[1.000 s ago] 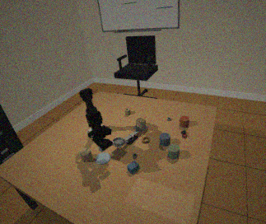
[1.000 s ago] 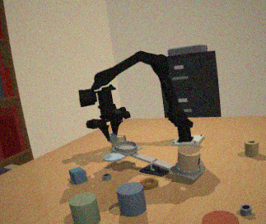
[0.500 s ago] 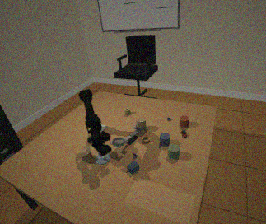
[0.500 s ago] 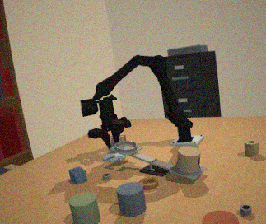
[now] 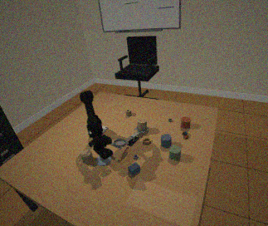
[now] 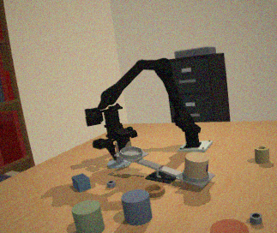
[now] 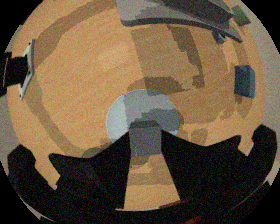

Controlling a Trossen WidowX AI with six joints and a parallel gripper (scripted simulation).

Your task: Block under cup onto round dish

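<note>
Right now the grey-lilac block is 1 cm above my gripper tip. Round my gripper tip: pale blue round dish (2 cm below); then blue cube (23 cm ahead, 3 cm to the right); then tan cup (11 cm behind, 4 cm to the right, 2 cm above).
</note>
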